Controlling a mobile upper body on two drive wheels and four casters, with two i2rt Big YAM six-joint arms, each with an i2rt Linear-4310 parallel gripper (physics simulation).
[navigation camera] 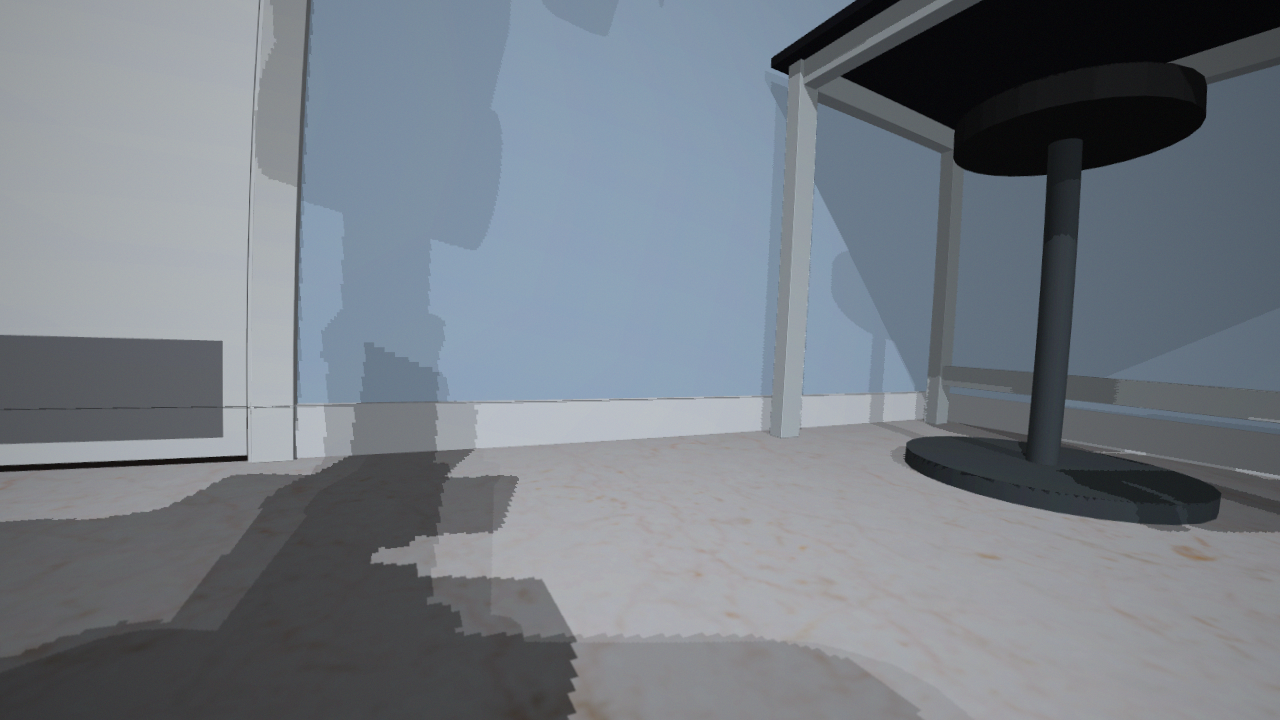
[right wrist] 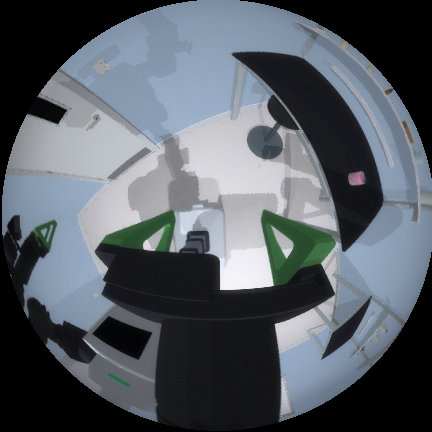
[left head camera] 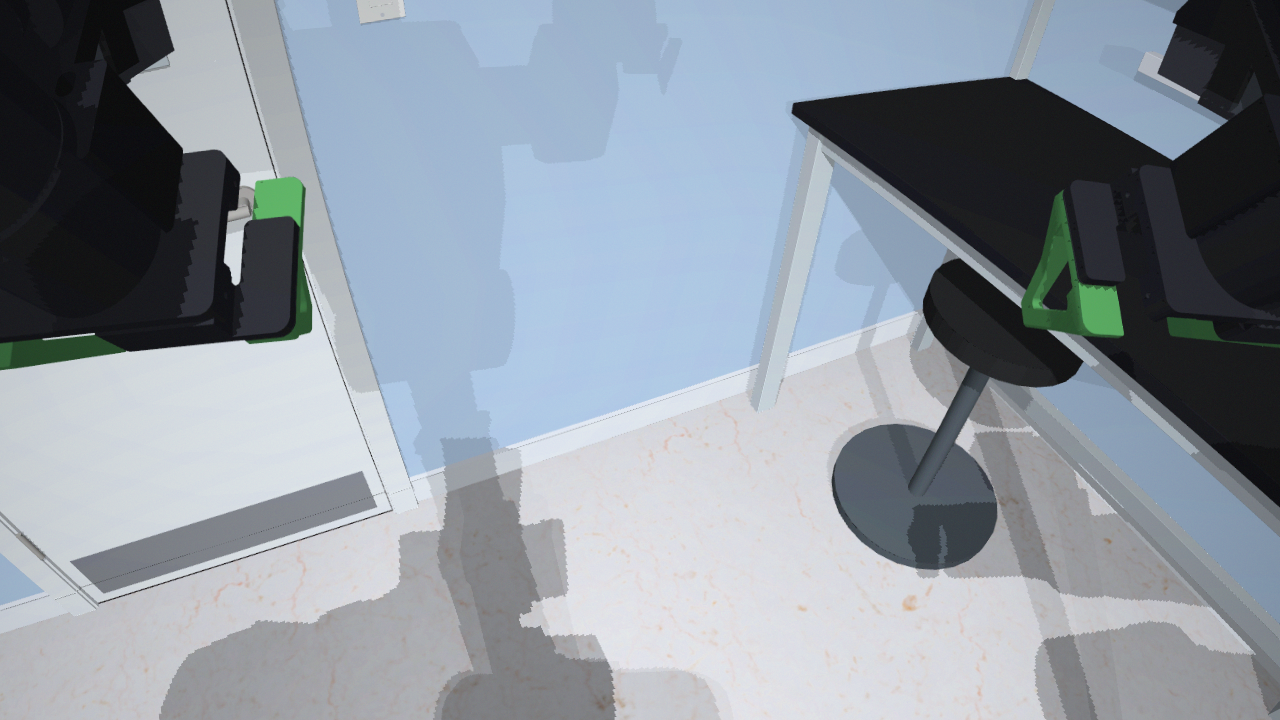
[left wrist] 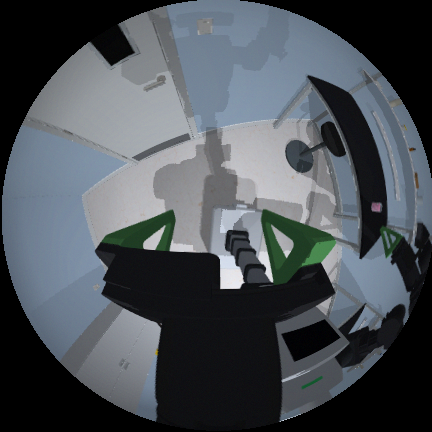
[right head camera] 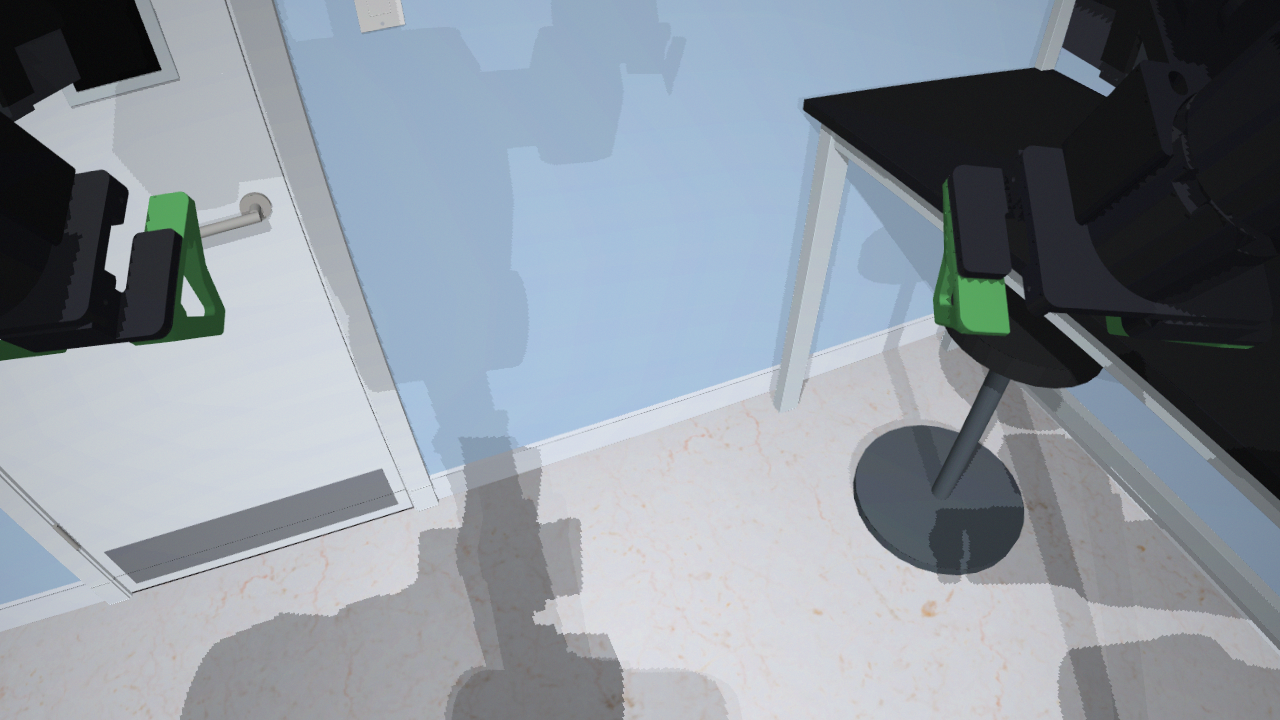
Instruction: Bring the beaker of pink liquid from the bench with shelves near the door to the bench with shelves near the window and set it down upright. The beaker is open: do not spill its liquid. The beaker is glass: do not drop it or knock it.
I see my left gripper, my right gripper and a door.
My left gripper also shows in the right wrist view, in the left wrist view and in the right head camera view. My right gripper also shows in the right wrist view.
